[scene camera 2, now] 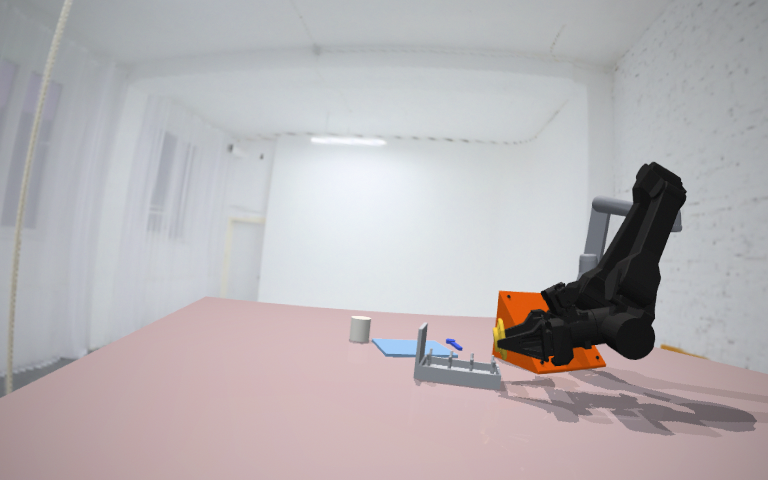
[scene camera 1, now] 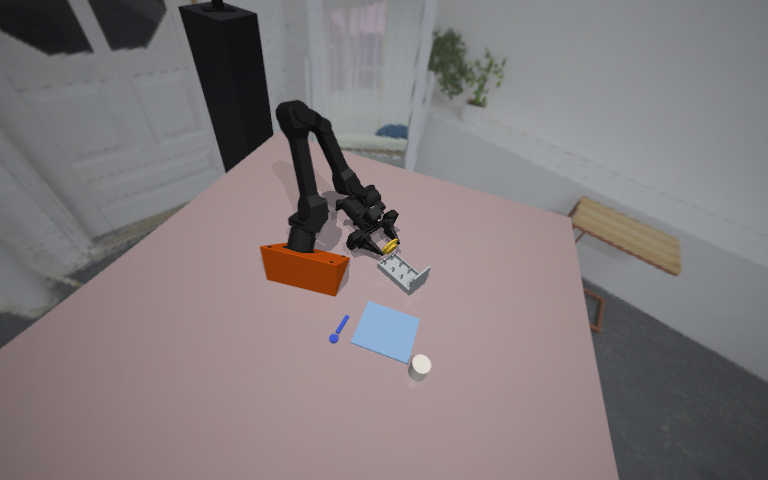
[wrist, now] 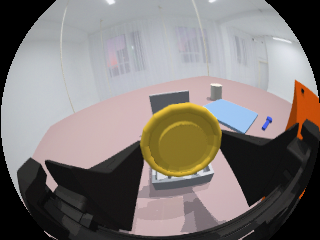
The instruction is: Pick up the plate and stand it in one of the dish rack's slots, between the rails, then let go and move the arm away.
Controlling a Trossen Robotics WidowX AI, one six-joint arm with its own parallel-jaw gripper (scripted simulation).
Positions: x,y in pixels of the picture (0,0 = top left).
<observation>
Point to a grey dish rack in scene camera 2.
453,371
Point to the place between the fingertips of my gripper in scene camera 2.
495,340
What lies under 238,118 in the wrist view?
A light blue mat.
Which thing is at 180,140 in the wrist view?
A yellow plate.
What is my gripper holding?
A yellow plate.
</observation>
